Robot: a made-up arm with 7 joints. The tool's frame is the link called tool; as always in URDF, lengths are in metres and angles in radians. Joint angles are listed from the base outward. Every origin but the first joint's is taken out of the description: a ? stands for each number. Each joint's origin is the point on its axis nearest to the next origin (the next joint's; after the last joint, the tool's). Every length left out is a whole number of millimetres.
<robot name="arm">
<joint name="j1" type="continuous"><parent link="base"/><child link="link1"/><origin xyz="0.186 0.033 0.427" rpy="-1.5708 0 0"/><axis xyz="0 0 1"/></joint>
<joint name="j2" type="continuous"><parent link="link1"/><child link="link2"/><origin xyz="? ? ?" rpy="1.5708 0 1.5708"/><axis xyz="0 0 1"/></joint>
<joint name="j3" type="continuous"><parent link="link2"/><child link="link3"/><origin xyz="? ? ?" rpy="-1.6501 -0.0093 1.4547"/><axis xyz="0 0 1"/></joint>
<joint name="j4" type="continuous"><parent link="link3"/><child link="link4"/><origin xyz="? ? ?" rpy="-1.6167 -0.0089 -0.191"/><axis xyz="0 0 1"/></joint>
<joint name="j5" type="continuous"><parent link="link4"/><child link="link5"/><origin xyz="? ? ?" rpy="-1.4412 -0.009 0.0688"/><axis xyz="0 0 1"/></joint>
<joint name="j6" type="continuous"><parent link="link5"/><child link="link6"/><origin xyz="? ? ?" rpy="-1.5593 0.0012 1.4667"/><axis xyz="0 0 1"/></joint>
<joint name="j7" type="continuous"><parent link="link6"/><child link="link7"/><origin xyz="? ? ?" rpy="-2.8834 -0.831 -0.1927"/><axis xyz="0 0 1"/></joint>
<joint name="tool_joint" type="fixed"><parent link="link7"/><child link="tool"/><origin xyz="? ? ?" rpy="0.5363 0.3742 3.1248"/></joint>
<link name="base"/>
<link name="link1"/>
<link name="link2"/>
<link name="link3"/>
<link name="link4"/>
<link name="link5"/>
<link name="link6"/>
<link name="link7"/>
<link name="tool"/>
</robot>
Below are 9 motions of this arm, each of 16 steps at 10 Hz.
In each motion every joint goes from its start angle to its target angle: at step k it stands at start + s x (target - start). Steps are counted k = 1, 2, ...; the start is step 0. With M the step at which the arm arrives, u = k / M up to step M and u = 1 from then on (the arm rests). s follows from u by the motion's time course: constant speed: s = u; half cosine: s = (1 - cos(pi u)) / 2; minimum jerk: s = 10 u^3 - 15 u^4 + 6 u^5.
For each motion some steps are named. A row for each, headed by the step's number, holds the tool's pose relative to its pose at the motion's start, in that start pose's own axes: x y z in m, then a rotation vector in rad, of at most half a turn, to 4 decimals.
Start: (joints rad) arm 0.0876 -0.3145 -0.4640 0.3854 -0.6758 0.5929 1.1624
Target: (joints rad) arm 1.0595 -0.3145 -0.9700 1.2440 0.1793 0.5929 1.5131
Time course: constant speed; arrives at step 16
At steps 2, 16:
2: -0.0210 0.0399 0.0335 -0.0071 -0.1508 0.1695
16: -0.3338 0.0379 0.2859 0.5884 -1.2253 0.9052

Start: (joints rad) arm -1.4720 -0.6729 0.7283 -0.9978 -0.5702 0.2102 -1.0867
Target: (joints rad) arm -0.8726 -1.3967 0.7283 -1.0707 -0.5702 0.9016 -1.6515
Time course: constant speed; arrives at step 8
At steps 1, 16:
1: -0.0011 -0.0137 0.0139 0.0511 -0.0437 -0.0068
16: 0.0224 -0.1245 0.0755 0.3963 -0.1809 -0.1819

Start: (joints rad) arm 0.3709 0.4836 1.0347 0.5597 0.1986 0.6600 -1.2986
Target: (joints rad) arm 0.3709 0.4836 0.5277 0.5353 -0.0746 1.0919 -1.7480
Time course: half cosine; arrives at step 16
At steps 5, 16:
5: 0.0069 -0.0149 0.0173 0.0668 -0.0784 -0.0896
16: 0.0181 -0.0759 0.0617 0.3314 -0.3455 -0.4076

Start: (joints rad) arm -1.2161 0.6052 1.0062 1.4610 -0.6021 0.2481 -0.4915
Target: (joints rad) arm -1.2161 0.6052 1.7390 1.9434 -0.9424 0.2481 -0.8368
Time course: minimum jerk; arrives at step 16
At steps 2, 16:
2: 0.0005 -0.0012 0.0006 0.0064 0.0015 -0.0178
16: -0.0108 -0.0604 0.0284 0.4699 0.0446 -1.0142

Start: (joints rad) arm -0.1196 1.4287 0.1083 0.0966 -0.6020 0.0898 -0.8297
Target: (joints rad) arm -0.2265 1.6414 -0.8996 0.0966 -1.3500 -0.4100 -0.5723
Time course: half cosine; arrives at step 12
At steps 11, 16:
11: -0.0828 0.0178 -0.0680 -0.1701 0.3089 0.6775
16: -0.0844 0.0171 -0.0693 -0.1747 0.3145 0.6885

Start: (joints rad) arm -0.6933 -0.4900 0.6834 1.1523 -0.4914 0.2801 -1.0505
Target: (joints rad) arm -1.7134 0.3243 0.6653 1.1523 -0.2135 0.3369 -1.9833
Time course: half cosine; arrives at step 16
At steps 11, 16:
11: 0.0311 0.0260 0.0081 1.4410 -0.6295 -0.2602
16: 0.0423 0.0515 -0.0057 1.9085 -0.6814 -0.3989

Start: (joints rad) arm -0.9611 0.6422 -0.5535 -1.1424 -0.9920 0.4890 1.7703
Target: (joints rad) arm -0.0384 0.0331 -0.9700 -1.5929 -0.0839 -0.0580 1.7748
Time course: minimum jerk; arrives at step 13
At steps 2, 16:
2: 0.0006 -0.0025 0.0089 -0.0265 -0.0433 -0.0103
16: -0.1533 0.0000 0.1979 -0.8567 -1.1265 -0.4397

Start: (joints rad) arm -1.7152 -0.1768 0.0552 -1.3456 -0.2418 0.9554 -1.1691
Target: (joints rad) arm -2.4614 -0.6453 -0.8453 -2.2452 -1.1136 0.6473 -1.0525
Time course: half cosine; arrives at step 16
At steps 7, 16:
7: -0.0126 0.0304 0.0225 -0.7207 -0.2881 0.0728
16: -0.0490 0.0807 0.0015 -2.0887 -0.5292 -0.1929

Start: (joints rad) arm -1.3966 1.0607 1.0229 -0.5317 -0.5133 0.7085 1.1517
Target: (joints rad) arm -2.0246 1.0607 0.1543 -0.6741 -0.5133 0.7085 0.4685
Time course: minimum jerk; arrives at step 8
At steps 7, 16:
7: -0.0157 -0.1994 0.0644 0.4350 -0.3562 -0.9874
16: -0.0172 -0.2023 0.0641 0.4394 -0.3600 -1.0053

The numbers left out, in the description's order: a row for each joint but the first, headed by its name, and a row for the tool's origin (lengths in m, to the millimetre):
j2: -0.02 -0.068 0
j3: -0.016 -0.015 0
j4: 0.009 0.009 0
j5: 0.04 -0.077 0
j6: -0.13 0.075 0
j7: -0.088 0.054 0
tool: -0.153 -0.011 0

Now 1 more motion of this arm.
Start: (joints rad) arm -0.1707 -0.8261 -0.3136 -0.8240 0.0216 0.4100 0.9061
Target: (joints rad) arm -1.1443 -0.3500 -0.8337 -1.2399 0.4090 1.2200 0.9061
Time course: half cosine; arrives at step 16
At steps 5, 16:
5: 0.0300 -0.1323 -0.0219 -0.3251 -0.0232 -0.4475
16: -0.1437 -0.3426 0.1333 -1.6009 -0.2494 -1.7036

